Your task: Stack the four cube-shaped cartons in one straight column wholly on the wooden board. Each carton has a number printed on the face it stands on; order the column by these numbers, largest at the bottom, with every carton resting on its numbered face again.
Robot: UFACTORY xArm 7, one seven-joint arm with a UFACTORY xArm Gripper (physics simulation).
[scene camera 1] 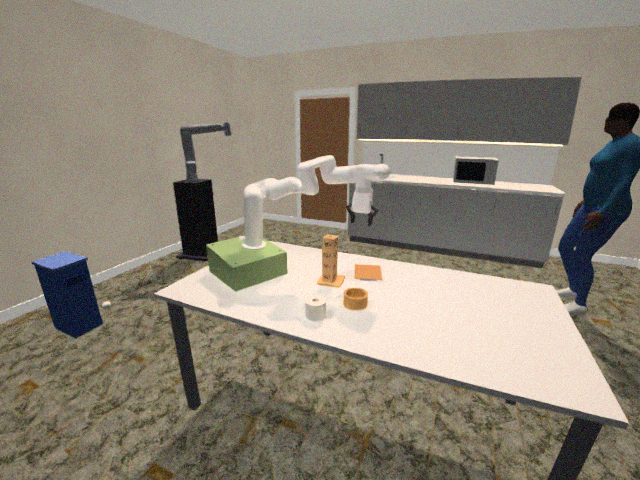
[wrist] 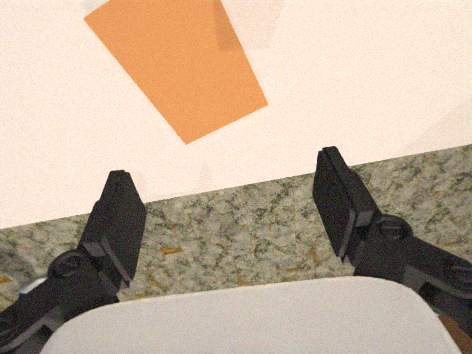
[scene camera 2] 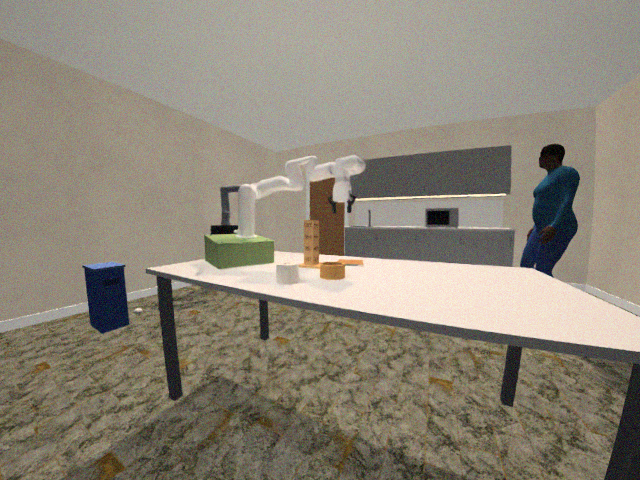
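Where they show: gripper, fingertip midpoint: (scene camera 1: 361, 223) (wrist: 226, 181) (scene camera 2: 341, 212); arm's base at its link origin: (scene camera 1: 253, 245) (scene camera 2: 246, 237).
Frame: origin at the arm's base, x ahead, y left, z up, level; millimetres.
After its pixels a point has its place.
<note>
Four cube-shaped cartons (scene camera 1: 329, 259) {x 438, y -87, z -6 mm} (scene camera 2: 311, 242) {x 445, y -89, z -14 mm} stand in one upright column on the wooden board (scene camera 1: 337, 282) {x 478, y -74, z -133 mm} (scene camera 2: 303, 266) {x 405, y -101, z -138 mm}, left of the orange square. The column looks straight, and labels show on the cartons' sides. The numbers on the faces they stand on are hidden. My gripper (scene camera 1: 362, 221) {x 569, y 68, z 141 mm} (scene camera 2: 341, 210) {x 569, y 68, z 141 mm} (wrist: 226, 181) {x 569, y 68, z 141 mm} is open and empty, high above the table and to the right of the column, apart from it. The cartons do not show in the wrist view.
A flat orange square (scene camera 1: 368, 272) {x 620, y 85, z -134 mm} (scene camera 2: 351, 262) {x 630, y 50, z -132 mm} (wrist: 185, 65) {x 619, y 98, z -135 mm} lies right of the board. An orange ring (scene camera 1: 355, 301) {x 595, y -298, z -100 mm} (scene camera 2: 332, 273) {x 601, y -297, z -119 mm} and a whitish roll (scene camera 1: 315, 310) {x 448, y -416, z -94 mm} (scene camera 2: 287, 273) {x 456, y -414, z -102 mm} stand nearer the table's front edge. The green base block (scene camera 1: 258, 272) {x 90, y -157, z -82 mm} (scene camera 2: 240, 252) {x 79, y -172, z -69 mm} is at the left. A person (scene camera 1: 607, 186) (scene camera 2: 555, 201) stands beyond the table.
</note>
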